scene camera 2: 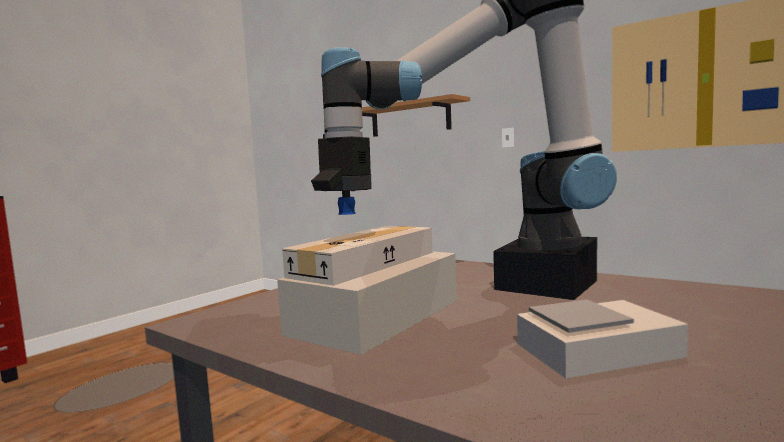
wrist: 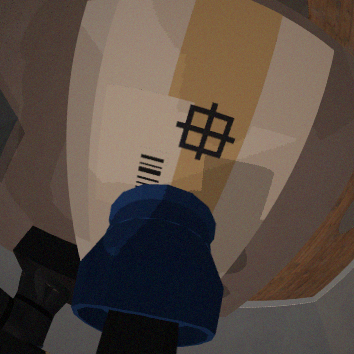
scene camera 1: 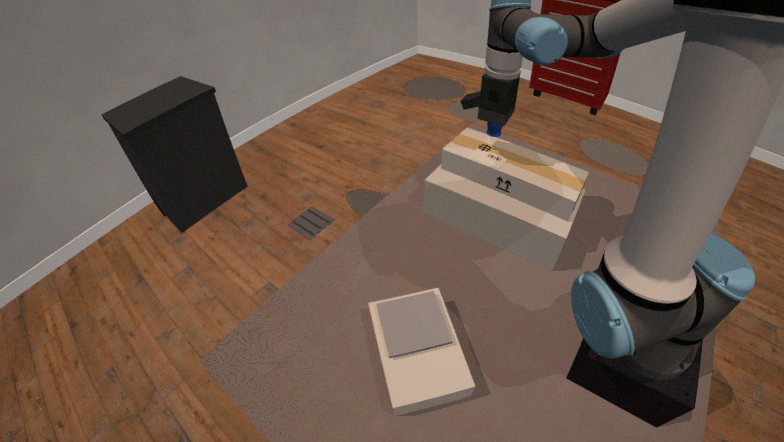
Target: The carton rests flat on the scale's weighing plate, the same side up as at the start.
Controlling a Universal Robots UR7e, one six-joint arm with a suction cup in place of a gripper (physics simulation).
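Pixels of known places: end effector, tool point: (scene camera 2: pixel 346 213) (wrist: pixel 160 231) (scene camera 1: pixel 493 132); arm's base, origin of the base link: (scene camera 2: pixel 549 243) (wrist: pixel 45 282).
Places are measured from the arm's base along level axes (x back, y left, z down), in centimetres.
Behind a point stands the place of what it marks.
Observation:
The long white carton (scene camera 1: pixel 510 178) {x -37.7, y -22.4, z -5.6 cm} (scene camera 2: pixel 378 255) {x -42.7, y -22.7, z -3.6 cm} (wrist: pixel 135 115) {x -47.3, y -25.8, z -6.6 cm} with a tan tape strip lies flat on a pale block (scene camera 1: pixel 494 224) {x -37.9, y -16.6, z 4.2 cm} (scene camera 2: pixel 323 312) {x -57.0, y -25.6, z 4.4 cm}. Its taped face is up, and the arrows on its sides point up. My gripper, a blue suction cup (scene camera 1: pixel 494 135) (scene camera 2: pixel 346 213) (wrist: pixel 162 192), hangs above the carton, with a gap between them in the second scene view. It is open and holds nothing. The scale (scene camera 1: pixel 433 378) {x -32.5, y 22.2, z 5.3 cm} (scene camera 2: pixel 625 351) {x -43.7, y 22.4, z 8.1 cm} stands apart on the table, its grey weighing plate (scene camera 1: pixel 415 323) {x -40.5, y 15.1, z 3.8 cm} (scene camera 2: pixel 580 315) {x -42.4, y 15.7, z 3.8 cm} bare.
The arm's black base (scene camera 1: pixel 631 389) {x -0.5, y 8.9, z 3.1 cm} (scene camera 2: pixel 543 271) {x -10.0, y 1.1, z 4.8 cm} stands on the table (scene camera 1: pixel 307 351) {x -57.1, y 29.1, z 10.7 cm} (scene camera 2: pixel 439 378) {x -59.4, y -1.2, z 10.8 cm}, near the scale and the block. A black bin (scene camera 1: pixel 183 159) and a red drawer cabinet (scene camera 1: pixel 576 79) stand on the floor. A shelf (scene camera 2: pixel 422 102) is on the wall behind the arm.

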